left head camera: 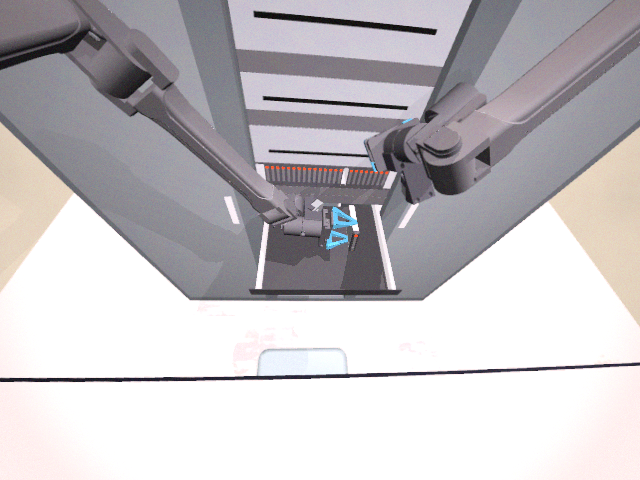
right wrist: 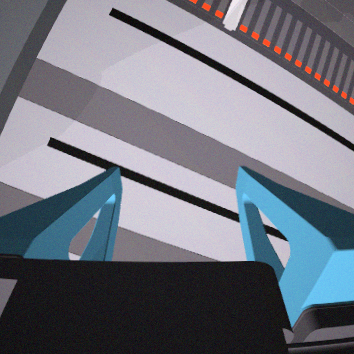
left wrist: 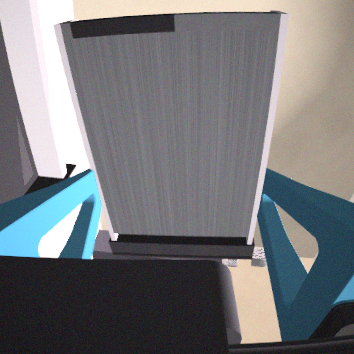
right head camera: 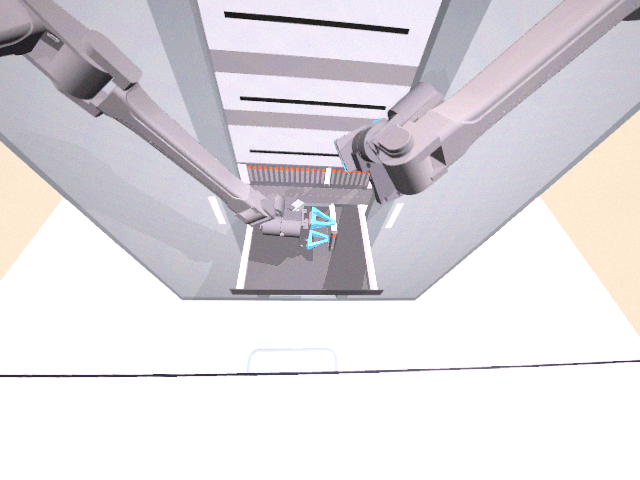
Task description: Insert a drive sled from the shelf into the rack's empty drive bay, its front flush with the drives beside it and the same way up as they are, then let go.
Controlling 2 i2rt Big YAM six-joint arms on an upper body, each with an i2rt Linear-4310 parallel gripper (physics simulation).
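Places are measured from the left arm's base along level axes (x ahead, y left, z up), in centimetres.
Where they show: left gripper, fingertip midpoint: [left head camera: 353, 231] [left wrist: 177, 176] [right head camera: 333, 231]; right gripper, fingertip midpoint: [left head camera: 382, 146] [right wrist: 178, 176].
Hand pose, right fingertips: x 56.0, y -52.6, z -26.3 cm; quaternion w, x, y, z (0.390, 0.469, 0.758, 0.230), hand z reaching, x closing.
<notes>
After its pixels a point has its place.
My left gripper [left head camera: 352, 230] {x 49.6, y -50.1, z -50.6 cm} [right head camera: 331, 231] {x 49.6, y -50.1, z -50.6 cm} [left wrist: 177, 176] {x 49.6, y -50.1, z -50.6 cm} is shut on a drive sled [left head camera: 354, 243] {x 45.0, y -49.8, z -50.2 cm} [right head camera: 333, 242] {x 45.1, y -49.7, z -49.8 cm} [left wrist: 175, 110] {x 53.5, y -48.9, z -50.9 cm}. The sled is grey with pale side rails. In the head views it shows nearly edge-on, with a small orange mark, in front of the row of drives and apart from it. In the left wrist view its broad face fills the space between the blue fingers. The drives [left head camera: 305, 176] {x 73.0, y -35.6, z -51.1 cm} [right head camera: 286, 176] {x 73.0, y -35.0, z -51.1 cm} [right wrist: 305, 59] {x 73.1, y -37.8, z -49.0 cm} stand upright with orange marks along their top. I cannot make out the empty bay. My right gripper [left head camera: 390, 143] {x 56.0, y -52.6, z -26.3 cm} [right head camera: 360, 143] {x 56.0, y -52.6, z -26.3 cm} [right wrist: 178, 176] {x 56.0, y -52.6, z -26.3 cm} is open and empty before the pale panels.
Pale rack panels with black slots [left head camera: 336, 102] {x 73.0, y -43.0, z -25.4 cm} [right head camera: 312, 102] {x 72.9, y -42.7, z -25.5 cm} rise above the drives. Grey side walls [left head camera: 155, 206] {x 71.1, y 21.4, z -67.2 cm} [right head camera: 139, 206] {x 71.1, y 21.7, z -67.2 cm} flank the arms. Below the drives, a dark area has white rails [left head camera: 262, 258] {x 47.9, y -21.9, z -65.0 cm} [right head camera: 243, 263] {x 45.9, y -21.8, z -64.9 cm} and a dark front bar [left head camera: 325, 292] {x 36.6, y -42.7, z -66.5 cm} [right head camera: 307, 292] {x 36.6, y -42.9, z -66.5 cm}. A white post [left head camera: 344, 176] {x 77.7, y -50.4, z -54.4 cm} [right head camera: 327, 176] {x 78.0, y -50.0, z -54.7 cm} divides the row.
</notes>
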